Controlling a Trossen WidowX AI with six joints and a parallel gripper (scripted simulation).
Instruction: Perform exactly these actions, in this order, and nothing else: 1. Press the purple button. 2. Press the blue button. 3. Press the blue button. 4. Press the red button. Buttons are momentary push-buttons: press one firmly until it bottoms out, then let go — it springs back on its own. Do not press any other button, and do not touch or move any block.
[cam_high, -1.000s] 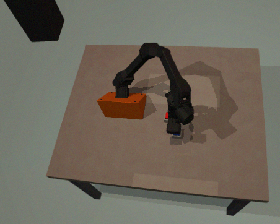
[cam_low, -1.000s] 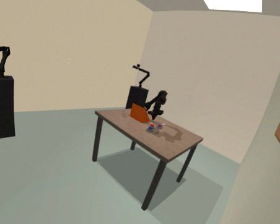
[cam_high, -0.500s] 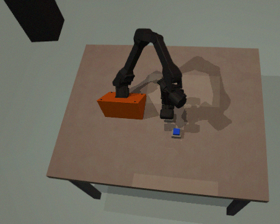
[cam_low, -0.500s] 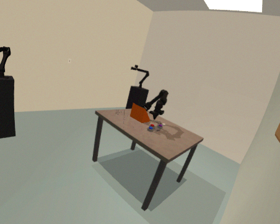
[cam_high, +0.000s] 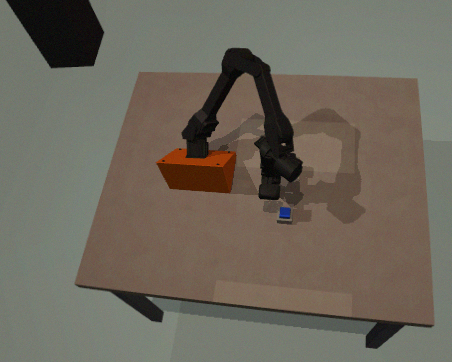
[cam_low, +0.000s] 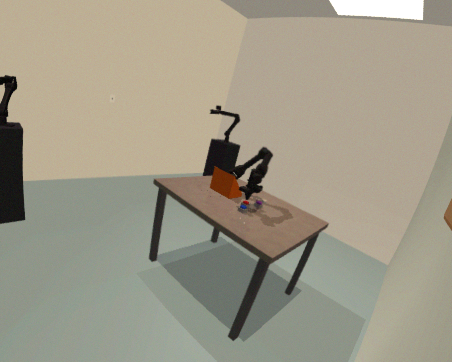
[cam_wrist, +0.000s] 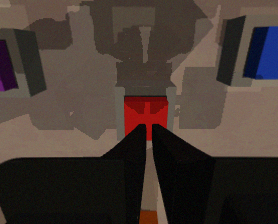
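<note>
The red button is 20 mm below my gripper tip. The rest, counted from my gripper tip: small pale object: 250 mm to the left, 40 mm below, 20 mm ahead; purple button: 110 mm to the left, 40 mm ahead, 20 mm below; blue button: 90 mm to the right, 40 mm ahead, 20 mm below.
</note>
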